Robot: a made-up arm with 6 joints. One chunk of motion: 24 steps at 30 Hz.
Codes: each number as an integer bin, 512 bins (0 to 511) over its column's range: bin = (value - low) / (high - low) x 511, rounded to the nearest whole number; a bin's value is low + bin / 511 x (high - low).
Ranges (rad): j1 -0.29..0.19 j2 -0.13..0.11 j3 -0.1..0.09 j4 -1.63..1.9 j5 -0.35..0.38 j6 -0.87..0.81
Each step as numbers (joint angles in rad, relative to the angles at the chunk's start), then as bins.
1 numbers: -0.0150 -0.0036 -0.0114 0.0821 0.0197 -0.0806
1 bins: 293 269 238 248 259 240
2 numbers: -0.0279 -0.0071 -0.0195 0.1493 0.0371 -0.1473
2 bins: 279 262 217 258 271 220
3 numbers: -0.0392 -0.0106 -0.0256 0.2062 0.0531 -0.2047
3 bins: 267 254 200 266 282 202
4 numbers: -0.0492 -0.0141 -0.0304 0.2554 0.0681 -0.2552
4 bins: 256 247 187 273 293 187
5 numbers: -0.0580 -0.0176 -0.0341 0.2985 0.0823 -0.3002
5 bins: 247 239 177 279 303 173
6 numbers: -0.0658 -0.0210 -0.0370 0.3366 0.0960 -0.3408
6 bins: 239 232 169 285 312 161
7 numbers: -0.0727 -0.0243 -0.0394 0.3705 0.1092 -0.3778
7 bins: 231 225 163 290 321 150
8 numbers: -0.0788 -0.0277 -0.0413 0.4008 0.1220 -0.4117
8 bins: 225 218 158 294 330 139
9 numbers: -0.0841 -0.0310 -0.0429 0.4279 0.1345 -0.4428
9 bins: 219 211 154 298 339 130
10 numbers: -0.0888 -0.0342 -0.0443 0.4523 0.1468 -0.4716
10 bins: 214 204 150 301 348 121
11 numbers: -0.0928 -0.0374 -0.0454 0.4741 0.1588 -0.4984
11 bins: 210 197 147 305 356 113
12 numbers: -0.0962 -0.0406 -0.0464 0.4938 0.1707 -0.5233
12 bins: 206 190 144 307 364 105
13 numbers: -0.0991 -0.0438 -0.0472 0.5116 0.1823 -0.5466
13 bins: 203 184 142 310 373 98
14 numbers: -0.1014 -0.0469 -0.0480 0.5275 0.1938 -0.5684
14 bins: 201 177 140 312 381 92
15 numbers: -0.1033 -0.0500 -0.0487 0.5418 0.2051 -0.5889
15 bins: 199 170 138 314 389 86
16 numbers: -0.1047 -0.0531 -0.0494 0.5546 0.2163 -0.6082
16 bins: 197 164 136 316 396 80
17 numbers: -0.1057 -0.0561 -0.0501 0.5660 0.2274 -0.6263
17 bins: 196 157 134 318 404 74
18 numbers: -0.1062 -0.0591 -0.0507 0.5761 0.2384 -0.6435
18 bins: 196 151 133 319 412 69
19 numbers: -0.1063 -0.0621 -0.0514 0.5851 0.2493 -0.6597
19 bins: 196 145 131 321 420 64
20 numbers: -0.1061 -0.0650 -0.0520 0.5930 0.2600 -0.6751
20 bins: 196 138 129 322 427 59
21 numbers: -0.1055 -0.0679 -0.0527 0.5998 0.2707 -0.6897
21 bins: 196 132 127 323 434 55
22 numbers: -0.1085 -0.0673 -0.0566 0.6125 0.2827 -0.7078
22 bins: 193 133 117 325 443 49
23 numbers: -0.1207 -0.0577 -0.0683 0.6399 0.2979 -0.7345
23 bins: 180 154 85 329 454 41
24 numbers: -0.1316 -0.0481 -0.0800 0.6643 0.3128 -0.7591
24 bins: 169 174 54 332 464 34
